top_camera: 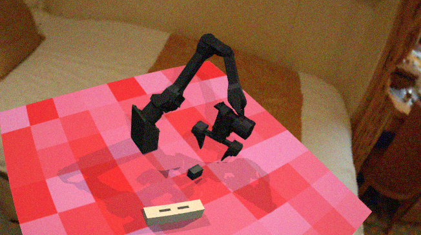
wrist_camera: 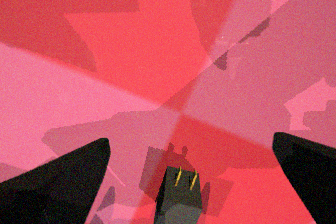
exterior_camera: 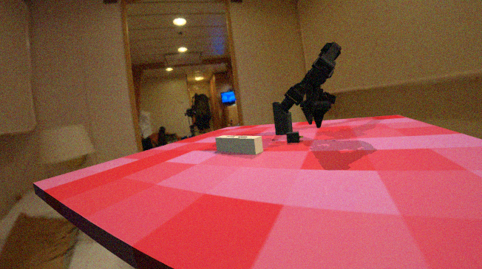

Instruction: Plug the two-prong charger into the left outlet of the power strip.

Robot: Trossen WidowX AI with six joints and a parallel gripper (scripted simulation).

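Right now the dark grey charger is 70 mm to the right of my gripper tip, 40 mm below it and 20 mm ahead of it.
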